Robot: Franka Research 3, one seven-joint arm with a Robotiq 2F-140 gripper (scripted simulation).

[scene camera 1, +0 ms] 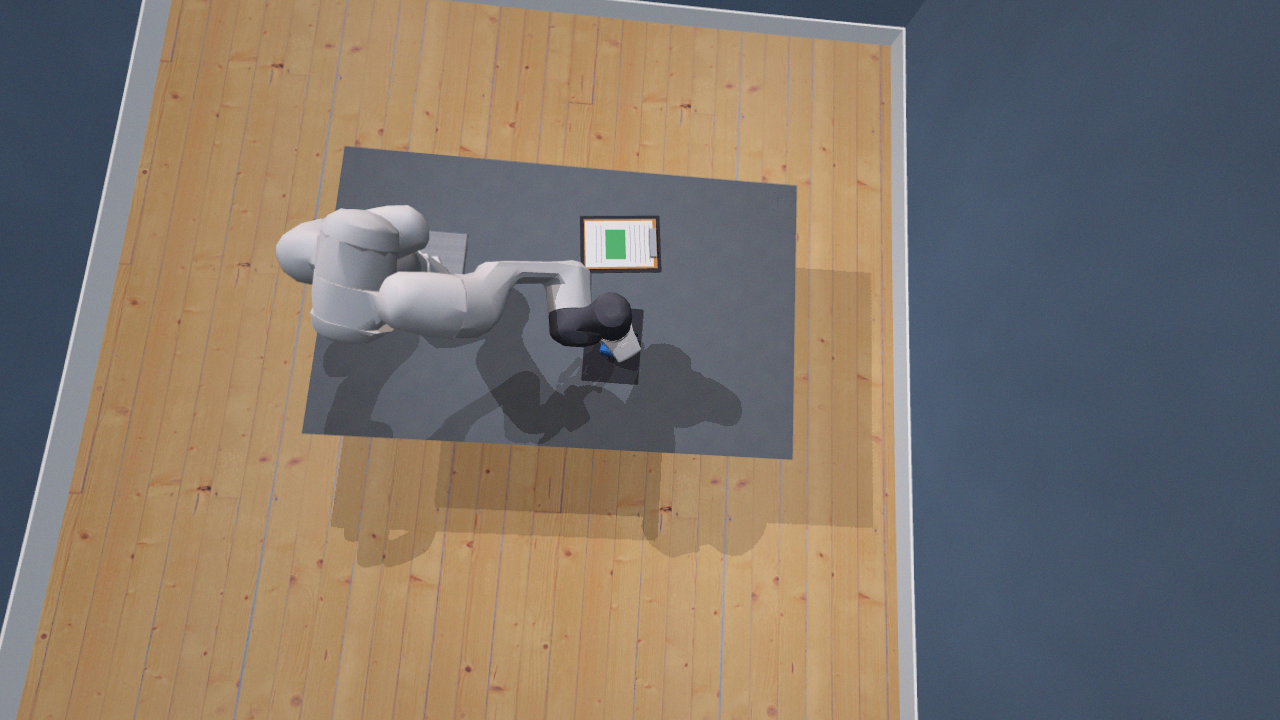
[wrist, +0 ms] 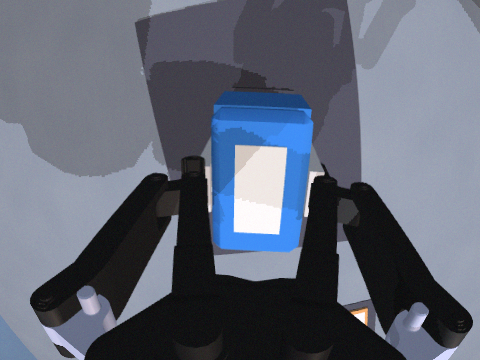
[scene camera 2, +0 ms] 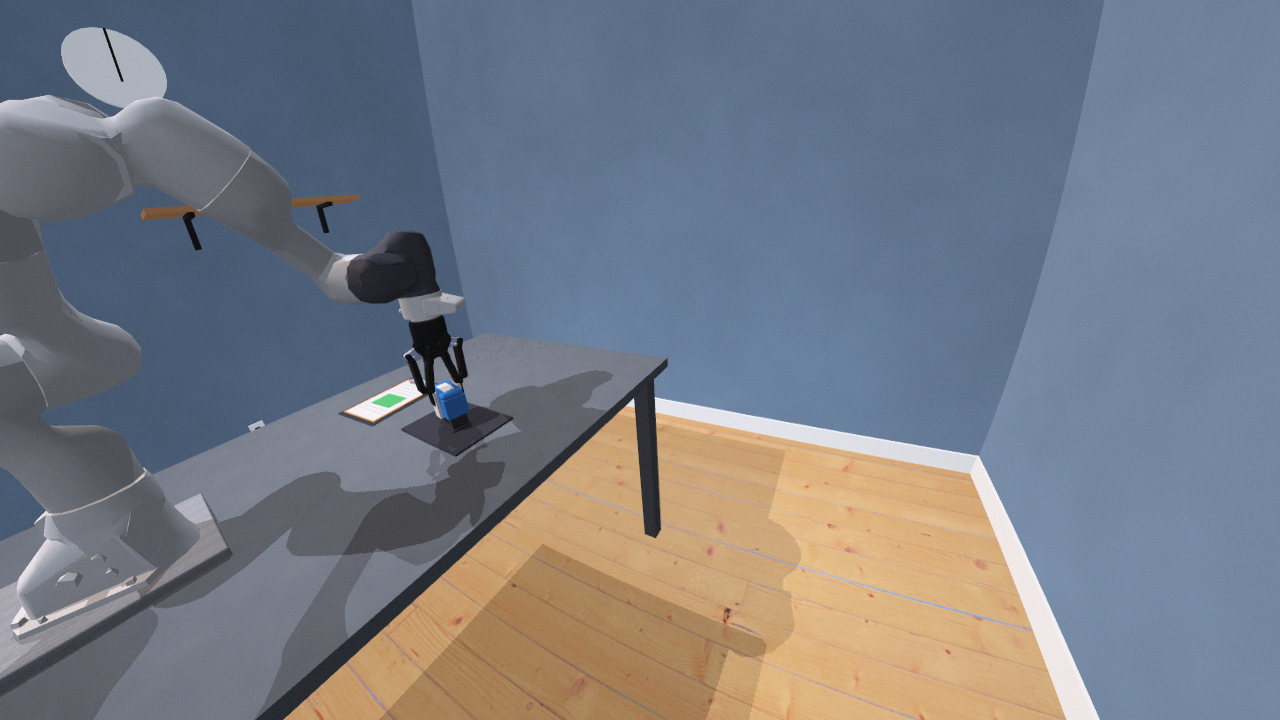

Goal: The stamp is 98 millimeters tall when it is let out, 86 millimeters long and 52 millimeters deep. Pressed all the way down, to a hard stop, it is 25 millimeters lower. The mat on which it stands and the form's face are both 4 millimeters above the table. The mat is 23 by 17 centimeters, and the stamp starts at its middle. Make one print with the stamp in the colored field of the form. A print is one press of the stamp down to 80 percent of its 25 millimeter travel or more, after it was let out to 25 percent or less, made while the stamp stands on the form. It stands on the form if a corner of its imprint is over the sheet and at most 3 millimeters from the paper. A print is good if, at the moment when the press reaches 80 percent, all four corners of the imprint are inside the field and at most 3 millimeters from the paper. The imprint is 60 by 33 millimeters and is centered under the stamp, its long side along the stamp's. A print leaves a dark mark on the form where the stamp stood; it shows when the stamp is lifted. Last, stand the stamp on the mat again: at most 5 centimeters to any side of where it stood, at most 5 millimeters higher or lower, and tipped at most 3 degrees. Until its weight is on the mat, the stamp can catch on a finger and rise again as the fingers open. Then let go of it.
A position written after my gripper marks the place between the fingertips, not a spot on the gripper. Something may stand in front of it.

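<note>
Form (scene camera 1: 609,244) and (scene camera 2: 379,407). Blue stamp (scene camera 2: 453,402) and (wrist: 261,139). A dark mat (scene camera 2: 484,421) is visible as well. My gripper (scene camera 2: 452,411) appears also in the wrist view, as gripper (wrist: 260,151).
</note>
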